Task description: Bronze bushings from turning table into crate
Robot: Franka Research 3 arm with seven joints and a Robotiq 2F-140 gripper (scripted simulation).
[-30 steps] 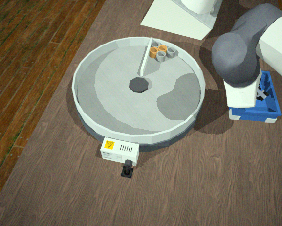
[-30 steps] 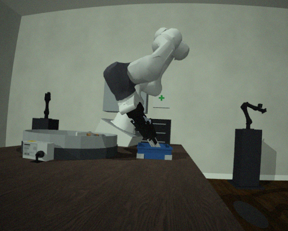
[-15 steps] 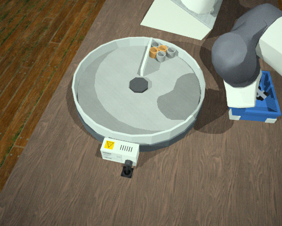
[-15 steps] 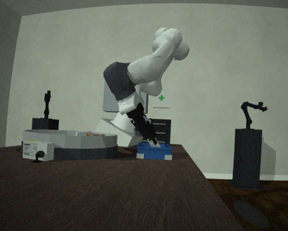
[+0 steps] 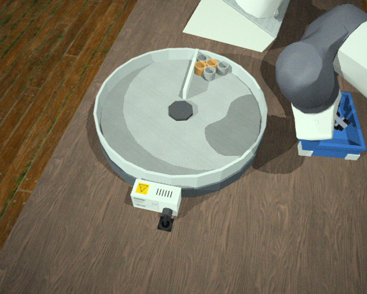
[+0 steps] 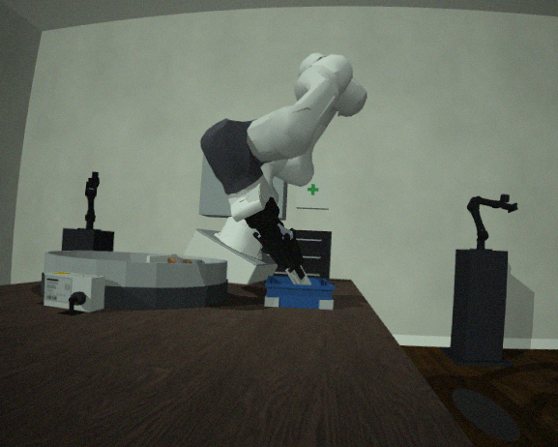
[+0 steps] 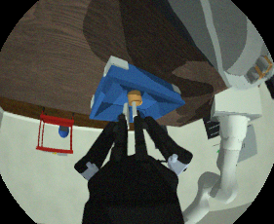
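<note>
My gripper is now 40 mm above the blue crate and 20 mm past it. From my hand the other things lie so: round turning table 380 mm to the right, 40 mm ahead, 10 mm below.
</note>
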